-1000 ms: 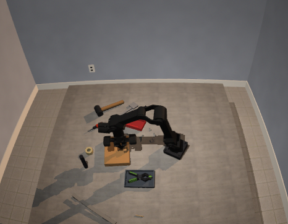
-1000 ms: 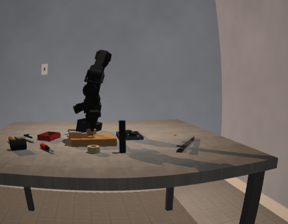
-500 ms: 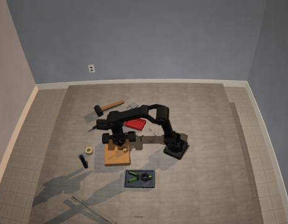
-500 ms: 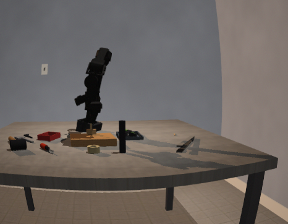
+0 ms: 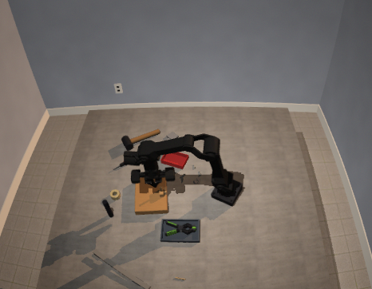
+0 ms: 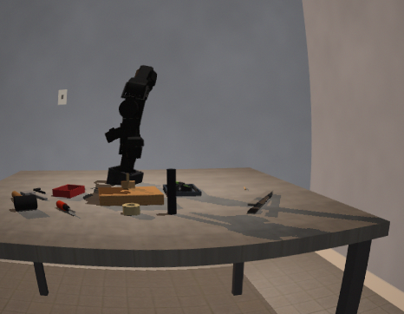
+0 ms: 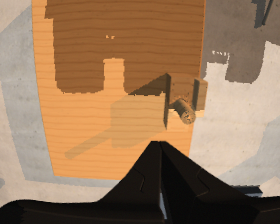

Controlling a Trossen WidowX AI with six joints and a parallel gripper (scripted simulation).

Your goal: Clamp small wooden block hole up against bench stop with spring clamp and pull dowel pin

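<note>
My hand is 80 mm above the dowel pin, 20 mm past it and 10 mm to the left of it. Round my hand: wooden board: 120 mm below, 30 mm ahead, 10 mm to the right; bench stop: 90 mm below, 40 mm behind, 20 mm to the right; small wooden block: 90 mm below, 20 mm behind, 10 mm to the right.
</note>
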